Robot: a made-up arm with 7 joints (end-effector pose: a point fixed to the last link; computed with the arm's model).
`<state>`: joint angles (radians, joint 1 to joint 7).
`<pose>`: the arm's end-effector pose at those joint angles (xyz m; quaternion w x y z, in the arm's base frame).
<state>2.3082 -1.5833 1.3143 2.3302 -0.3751 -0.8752 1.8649</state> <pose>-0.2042 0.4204 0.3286 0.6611 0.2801 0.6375 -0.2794</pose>
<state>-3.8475 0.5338 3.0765 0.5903 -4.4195 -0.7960 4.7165</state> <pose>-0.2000 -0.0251 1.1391 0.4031 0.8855 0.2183 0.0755</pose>
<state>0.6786 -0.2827 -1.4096 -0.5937 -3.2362 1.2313 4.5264</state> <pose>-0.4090 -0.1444 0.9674 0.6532 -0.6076 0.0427 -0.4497</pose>
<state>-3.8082 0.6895 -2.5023 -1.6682 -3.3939 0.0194 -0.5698</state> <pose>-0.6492 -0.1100 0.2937 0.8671 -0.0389 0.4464 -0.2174</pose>
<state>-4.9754 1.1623 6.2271 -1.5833 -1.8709 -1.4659 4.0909</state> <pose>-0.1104 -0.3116 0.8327 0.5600 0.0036 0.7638 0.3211</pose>
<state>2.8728 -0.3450 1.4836 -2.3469 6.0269 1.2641 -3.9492</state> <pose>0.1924 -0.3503 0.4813 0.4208 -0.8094 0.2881 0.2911</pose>
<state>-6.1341 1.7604 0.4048 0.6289 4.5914 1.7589 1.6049</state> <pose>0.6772 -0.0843 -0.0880 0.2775 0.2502 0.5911 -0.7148</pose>
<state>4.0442 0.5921 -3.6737 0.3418 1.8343 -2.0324 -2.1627</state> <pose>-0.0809 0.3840 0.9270 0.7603 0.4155 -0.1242 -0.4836</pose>
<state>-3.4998 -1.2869 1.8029 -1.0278 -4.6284 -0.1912 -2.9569</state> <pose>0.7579 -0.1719 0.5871 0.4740 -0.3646 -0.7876 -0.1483</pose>
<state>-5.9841 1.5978 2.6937 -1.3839 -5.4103 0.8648 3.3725</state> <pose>0.6366 0.0946 -0.1100 0.2581 0.5864 0.1672 -0.7494</pose>
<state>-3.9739 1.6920 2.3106 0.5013 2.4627 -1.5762 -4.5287</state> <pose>-0.6956 -0.3618 0.3313 0.5796 0.3742 0.6166 -0.3793</pose>
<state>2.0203 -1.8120 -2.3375 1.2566 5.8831 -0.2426 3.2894</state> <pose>0.5595 0.3205 -0.1808 0.7468 -0.2238 -0.3657 0.5084</pose>
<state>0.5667 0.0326 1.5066 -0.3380 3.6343 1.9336 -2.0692</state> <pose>0.1592 0.1508 0.9967 0.5822 -0.1566 -0.4064 0.6866</pose>
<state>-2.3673 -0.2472 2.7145 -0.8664 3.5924 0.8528 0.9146</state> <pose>-0.2607 0.0588 1.0333 0.6215 0.6309 0.4235 0.1905</pose>
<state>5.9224 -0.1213 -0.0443 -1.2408 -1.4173 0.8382 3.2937</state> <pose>-0.5135 -0.1378 0.8261 0.3482 -0.3855 0.6887 -0.5058</pose>
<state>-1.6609 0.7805 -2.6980 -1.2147 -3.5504 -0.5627 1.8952</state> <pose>0.1498 0.7816 0.4743 0.6290 0.7360 -0.2457 -0.0474</pose>
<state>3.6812 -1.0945 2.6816 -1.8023 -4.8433 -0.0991 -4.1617</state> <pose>-0.0601 -0.2216 0.8330 0.3545 0.4164 0.8217 0.1604</pose>
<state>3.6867 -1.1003 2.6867 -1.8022 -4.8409 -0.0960 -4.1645</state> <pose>-0.0579 -0.2210 0.8336 0.3521 0.4193 0.8216 0.1584</pose>
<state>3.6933 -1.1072 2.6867 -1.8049 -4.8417 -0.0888 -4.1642</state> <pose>-0.0573 -0.2229 0.8320 0.3505 0.4217 0.8207 0.1607</pose>
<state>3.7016 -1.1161 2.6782 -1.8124 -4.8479 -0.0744 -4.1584</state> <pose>-0.0594 -0.2286 0.8265 0.3502 0.4231 0.8181 0.1702</pose>
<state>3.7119 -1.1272 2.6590 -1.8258 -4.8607 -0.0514 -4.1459</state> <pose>-0.0649 -0.2390 0.8161 0.3516 0.4234 0.8134 0.1885</pose>
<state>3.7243 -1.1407 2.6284 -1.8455 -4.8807 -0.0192 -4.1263</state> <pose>-0.0739 -0.2539 0.8000 0.3545 0.4221 0.8059 0.2160</pose>
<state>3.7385 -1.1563 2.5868 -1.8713 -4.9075 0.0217 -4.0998</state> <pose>-0.0860 -0.2724 0.7778 0.3585 0.4193 0.7952 0.2518</pose>
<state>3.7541 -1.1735 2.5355 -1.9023 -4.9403 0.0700 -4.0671</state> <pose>-0.1003 -0.2932 0.7496 0.3630 0.4145 0.7808 0.2944</pose>
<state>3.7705 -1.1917 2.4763 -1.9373 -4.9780 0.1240 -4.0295</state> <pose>-0.1158 -0.3146 0.7160 0.3673 0.4077 0.7630 0.3416</pose>
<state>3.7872 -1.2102 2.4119 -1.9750 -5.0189 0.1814 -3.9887</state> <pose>-0.1312 -0.3348 0.6782 0.3711 0.3989 0.7420 0.3906</pose>
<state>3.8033 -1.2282 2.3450 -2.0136 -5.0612 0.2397 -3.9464</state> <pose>-0.1454 -0.3525 0.6379 0.3739 0.3883 0.7190 0.4387</pose>
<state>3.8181 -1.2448 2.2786 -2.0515 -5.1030 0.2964 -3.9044</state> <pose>-0.1575 -0.3668 0.5973 0.3757 0.3763 0.6951 0.4838</pose>
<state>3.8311 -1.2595 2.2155 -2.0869 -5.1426 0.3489 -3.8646</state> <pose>-0.1671 -0.3773 0.5587 0.3766 0.3636 0.6719 0.5239</pose>
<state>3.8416 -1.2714 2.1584 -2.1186 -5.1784 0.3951 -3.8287</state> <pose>-0.1740 -0.3844 0.5239 0.3769 0.3509 0.6508 0.5579</pose>
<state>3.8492 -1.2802 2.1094 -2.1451 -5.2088 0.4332 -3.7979</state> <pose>-0.1786 -0.3888 0.4946 0.3767 0.3393 0.6328 0.5853</pose>
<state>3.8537 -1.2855 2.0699 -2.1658 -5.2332 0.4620 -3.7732</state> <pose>-0.1811 -0.3914 0.4717 0.3764 0.3290 0.6188 0.6060</pose>
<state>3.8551 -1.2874 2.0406 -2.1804 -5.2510 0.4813 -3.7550</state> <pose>-0.1820 -0.3930 0.4554 0.3760 0.3208 0.6089 0.6205</pose>
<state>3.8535 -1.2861 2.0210 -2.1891 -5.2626 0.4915 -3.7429</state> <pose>-0.1818 -0.3942 0.4453 0.3756 0.3144 0.6031 0.6296</pose>
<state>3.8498 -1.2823 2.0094 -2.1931 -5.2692 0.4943 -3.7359</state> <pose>-0.1809 -0.3952 0.4401 0.3755 0.3099 0.6005 0.6344</pose>
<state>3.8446 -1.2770 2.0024 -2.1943 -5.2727 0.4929 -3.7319</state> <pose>-0.1796 -0.3962 0.4379 0.3755 0.3062 0.5997 0.6369</pose>
